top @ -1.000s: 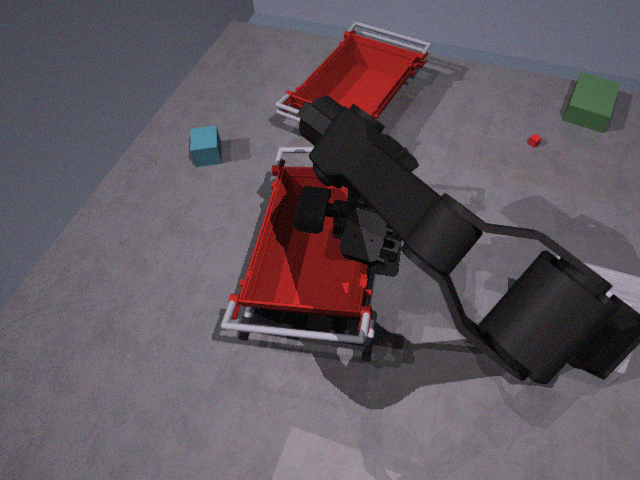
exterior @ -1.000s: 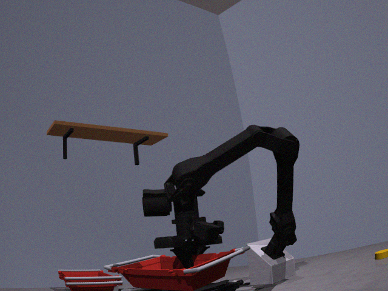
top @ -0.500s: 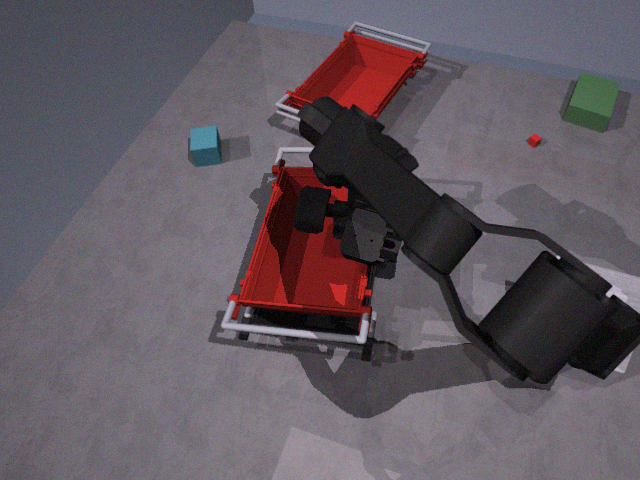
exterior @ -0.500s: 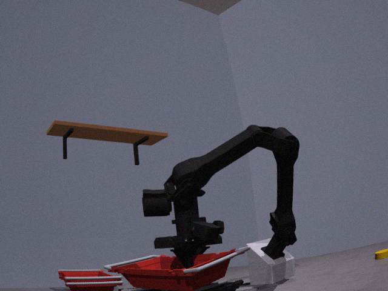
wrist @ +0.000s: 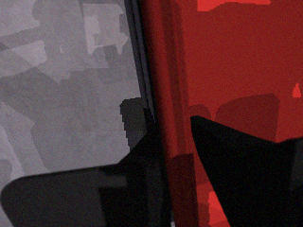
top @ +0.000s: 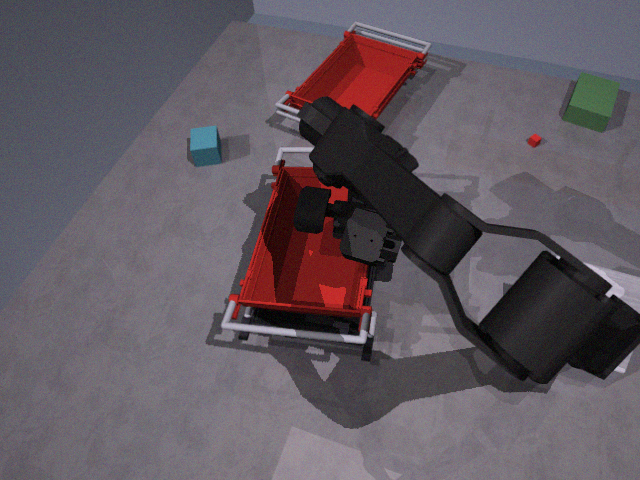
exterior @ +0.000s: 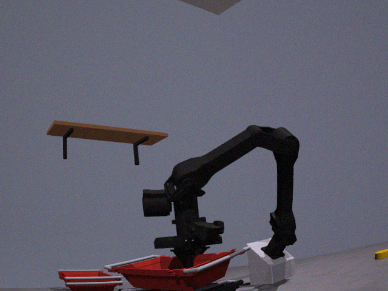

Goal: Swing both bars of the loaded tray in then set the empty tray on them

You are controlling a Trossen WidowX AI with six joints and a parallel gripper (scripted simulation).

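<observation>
Now: gripper tip 70 mm short of the red tray, 10 mm to the right of it and 20 mm below it. Round my gripper tip: teal cube: 370 mm ahead, 190 mm to the right, 70 mm below; then green cube: 340 mm behind, 540 mm to the right, 70 mm below.
</observation>
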